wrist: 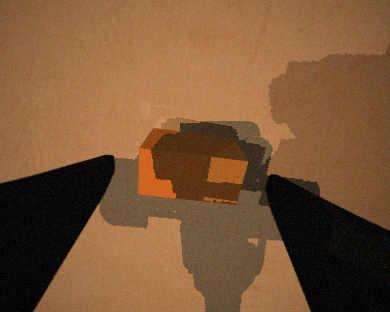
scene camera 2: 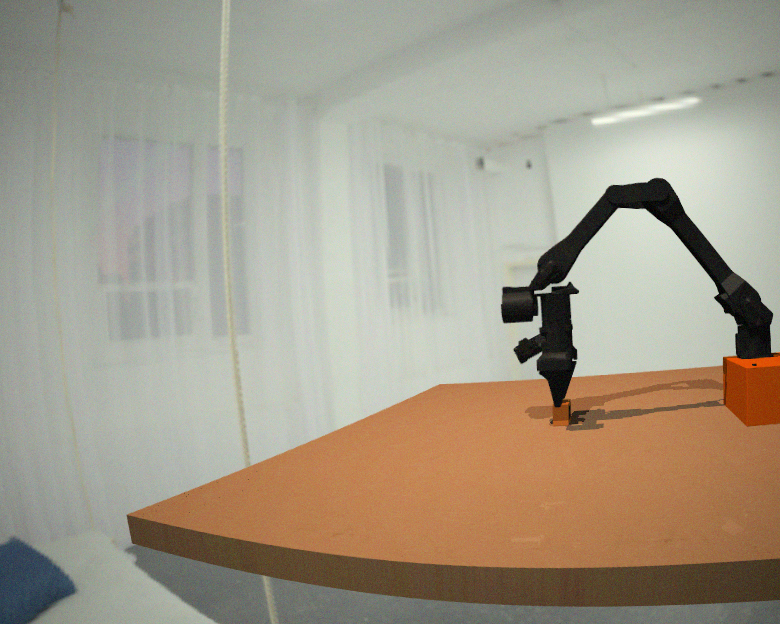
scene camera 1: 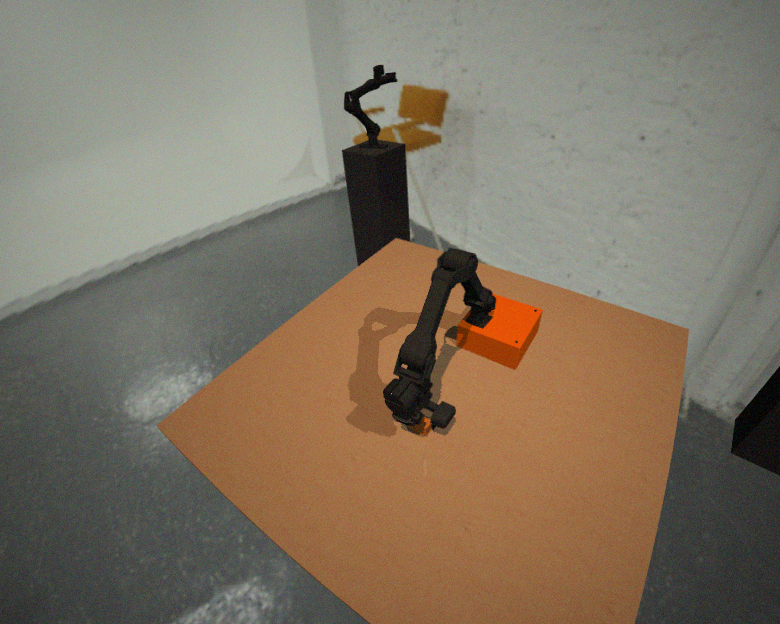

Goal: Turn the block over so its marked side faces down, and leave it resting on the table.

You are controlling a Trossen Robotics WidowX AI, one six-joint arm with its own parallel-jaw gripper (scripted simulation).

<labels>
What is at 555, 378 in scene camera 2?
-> My gripper.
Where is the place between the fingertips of my gripper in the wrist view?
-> At 192, 172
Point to an orange block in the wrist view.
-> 173, 164
</labels>
